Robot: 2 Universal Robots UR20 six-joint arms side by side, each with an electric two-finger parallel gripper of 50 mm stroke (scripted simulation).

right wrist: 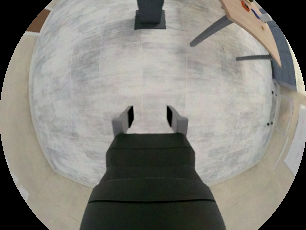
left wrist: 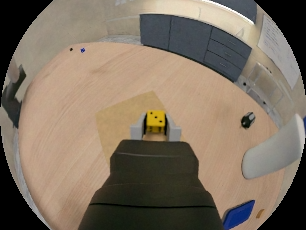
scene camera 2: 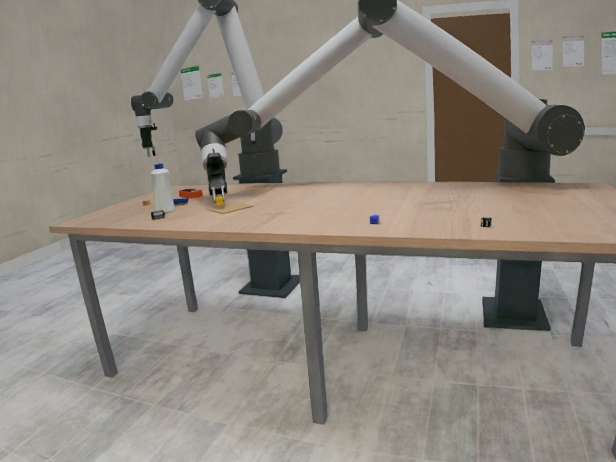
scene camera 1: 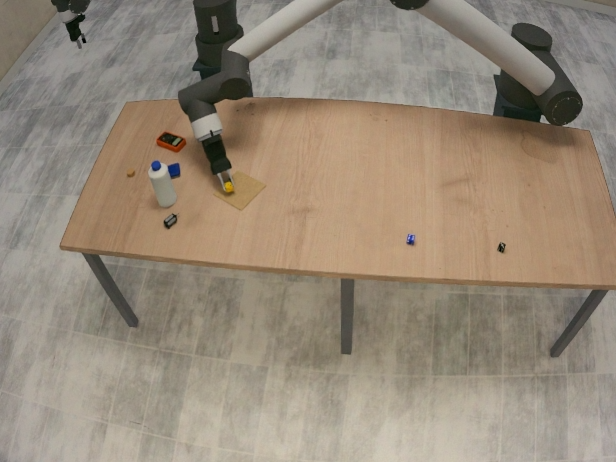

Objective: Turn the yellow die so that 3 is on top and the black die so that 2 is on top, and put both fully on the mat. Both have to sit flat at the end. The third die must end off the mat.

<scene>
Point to a white bottle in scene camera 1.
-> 159,175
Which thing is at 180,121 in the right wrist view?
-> The right gripper.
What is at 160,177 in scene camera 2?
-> A white bottle.
</scene>
